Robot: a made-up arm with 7 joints.
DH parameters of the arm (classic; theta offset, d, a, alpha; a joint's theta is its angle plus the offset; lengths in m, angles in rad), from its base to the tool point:
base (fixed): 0 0 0 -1.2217
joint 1: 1.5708 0 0 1.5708
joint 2: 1.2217 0 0 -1.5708
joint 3: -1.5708 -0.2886 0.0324 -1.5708
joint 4: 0 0 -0.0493 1.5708
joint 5: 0 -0.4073 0 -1.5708
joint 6: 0 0 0 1.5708
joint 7: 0 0 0 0
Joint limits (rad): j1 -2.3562..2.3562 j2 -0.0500..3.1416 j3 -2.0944..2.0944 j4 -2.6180..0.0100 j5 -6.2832..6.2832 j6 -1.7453..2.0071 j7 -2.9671..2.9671
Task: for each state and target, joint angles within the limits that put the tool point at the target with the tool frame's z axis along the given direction. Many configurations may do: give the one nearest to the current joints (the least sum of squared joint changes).
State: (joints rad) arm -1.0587 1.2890 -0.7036 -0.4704 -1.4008 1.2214 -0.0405
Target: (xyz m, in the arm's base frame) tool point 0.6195 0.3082 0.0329 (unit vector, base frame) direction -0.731 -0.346 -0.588
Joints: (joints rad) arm -1.2436 1.0322 -0.8690 -0.5388 -1.4375 0.5663 -0.0405
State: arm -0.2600 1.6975 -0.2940 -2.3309 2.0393 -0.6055 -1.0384
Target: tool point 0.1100 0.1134 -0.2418 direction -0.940 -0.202 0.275
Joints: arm 0.2034 2.1586 -0.9731 -2.5928 2.2674 -1.2648 -1.0384
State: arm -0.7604 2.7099 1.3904 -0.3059 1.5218 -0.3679 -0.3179
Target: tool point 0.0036 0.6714 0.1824 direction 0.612 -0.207 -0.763
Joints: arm -0.2656 1.8618 0.9580 0.0090 1.0889 -1.1533 -0.3179
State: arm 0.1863 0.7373 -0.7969 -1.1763 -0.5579 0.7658 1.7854
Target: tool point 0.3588 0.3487 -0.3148 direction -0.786 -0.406 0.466
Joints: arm -0.0020 1.3379 -0.5639 -1.3849 -0.3278 0.3634 1.7854
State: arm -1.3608 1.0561 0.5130 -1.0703 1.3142 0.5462 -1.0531
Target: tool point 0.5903 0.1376 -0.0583 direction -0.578 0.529 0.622
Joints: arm -0.6647 0.7604 -0.1902 -1.2844 1.3279 1.0982 -1.0531
